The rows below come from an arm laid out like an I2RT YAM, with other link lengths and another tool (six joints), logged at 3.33 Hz.
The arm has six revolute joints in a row. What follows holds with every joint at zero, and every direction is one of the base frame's. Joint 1 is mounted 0.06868 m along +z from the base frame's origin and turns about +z. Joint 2 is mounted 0.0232 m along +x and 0.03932 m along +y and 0.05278 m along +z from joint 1 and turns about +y. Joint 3 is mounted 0.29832 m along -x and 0.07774 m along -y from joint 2 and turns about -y. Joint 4 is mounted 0.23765 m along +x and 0.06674 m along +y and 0.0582 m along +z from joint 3 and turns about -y. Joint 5 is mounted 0.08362 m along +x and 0.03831 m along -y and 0.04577 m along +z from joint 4 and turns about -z. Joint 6 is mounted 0.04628 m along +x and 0.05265 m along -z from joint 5 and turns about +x. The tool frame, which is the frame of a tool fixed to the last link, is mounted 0.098 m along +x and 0.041 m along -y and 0.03 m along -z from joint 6; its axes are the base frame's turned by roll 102.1, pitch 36.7 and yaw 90 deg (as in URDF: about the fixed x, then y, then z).
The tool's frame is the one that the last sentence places.
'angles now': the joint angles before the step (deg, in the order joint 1, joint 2, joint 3, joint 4, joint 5, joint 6). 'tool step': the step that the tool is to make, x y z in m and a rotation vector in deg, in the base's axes. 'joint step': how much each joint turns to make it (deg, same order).
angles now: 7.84, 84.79, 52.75, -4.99, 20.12, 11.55
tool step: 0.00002, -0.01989, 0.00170, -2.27, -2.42, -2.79
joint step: -2.27, -0.28, -2.25, 4.79, 1.90, -1.88
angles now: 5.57, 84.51, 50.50, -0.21, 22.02, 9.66
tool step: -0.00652, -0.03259, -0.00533, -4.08, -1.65, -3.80
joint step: -3.98, 0.08, -4.31, 7.31, 2.11, -3.92
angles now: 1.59, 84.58, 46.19, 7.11, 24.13, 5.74
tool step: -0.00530, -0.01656, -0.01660, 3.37, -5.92, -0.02
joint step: -4.49, -0.62, -7.81, 12.73, -5.56, 0.95
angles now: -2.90, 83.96, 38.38, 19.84, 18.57, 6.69
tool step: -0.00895, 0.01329, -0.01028, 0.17, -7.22, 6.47
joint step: 0.00, -1.83, -11.16, 17.07, -6.20, -1.98
